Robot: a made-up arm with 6 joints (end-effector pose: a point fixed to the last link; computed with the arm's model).
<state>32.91 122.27 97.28 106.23 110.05 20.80</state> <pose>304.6 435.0 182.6 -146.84 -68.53 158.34</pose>
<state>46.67 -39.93 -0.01 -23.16 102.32 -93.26</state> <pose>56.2 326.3 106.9 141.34 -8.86 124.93</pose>
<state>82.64 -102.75 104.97 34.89 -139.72 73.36</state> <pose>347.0 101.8 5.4 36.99 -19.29 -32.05</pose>
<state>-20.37 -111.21 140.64 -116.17 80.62 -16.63</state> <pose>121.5 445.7 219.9 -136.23 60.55 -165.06</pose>
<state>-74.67 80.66 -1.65 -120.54 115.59 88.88</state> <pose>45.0 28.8 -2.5 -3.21 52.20 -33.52</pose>
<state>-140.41 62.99 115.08 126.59 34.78 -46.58</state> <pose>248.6 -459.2 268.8 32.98 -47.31 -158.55</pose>
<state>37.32 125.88 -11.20 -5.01 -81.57 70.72</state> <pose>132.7 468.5 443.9 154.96 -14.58 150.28</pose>
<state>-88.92 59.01 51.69 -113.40 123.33 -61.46</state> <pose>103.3 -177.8 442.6 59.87 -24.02 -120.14</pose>
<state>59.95 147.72 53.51 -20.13 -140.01 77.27</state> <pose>-66.8 127.0 223.2 55.83 -37.84 136.00</pose>
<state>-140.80 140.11 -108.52 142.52 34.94 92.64</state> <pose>598.8 -249.6 397.5 -155.12 -41.93 83.63</pose>
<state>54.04 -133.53 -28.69 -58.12 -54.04 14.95</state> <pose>523.1 199.3 -4.1 -130.58 -41.14 76.69</pose>
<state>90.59 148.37 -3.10 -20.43 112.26 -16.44</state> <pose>28.9 122.6 89.5 144.03 -45.65 -22.83</pose>
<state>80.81 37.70 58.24 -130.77 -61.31 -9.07</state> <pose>60.1 -89.2 269.7 112.80 18.87 -87.97</pose>
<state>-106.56 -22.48 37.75 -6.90 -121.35 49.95</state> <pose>-0.2 186.2 167.6 -73.85 -25.08 101.81</pose>
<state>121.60 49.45 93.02 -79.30 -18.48 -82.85</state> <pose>-303.6 -13.8 -1.0 37.84 29.93 127.80</pose>
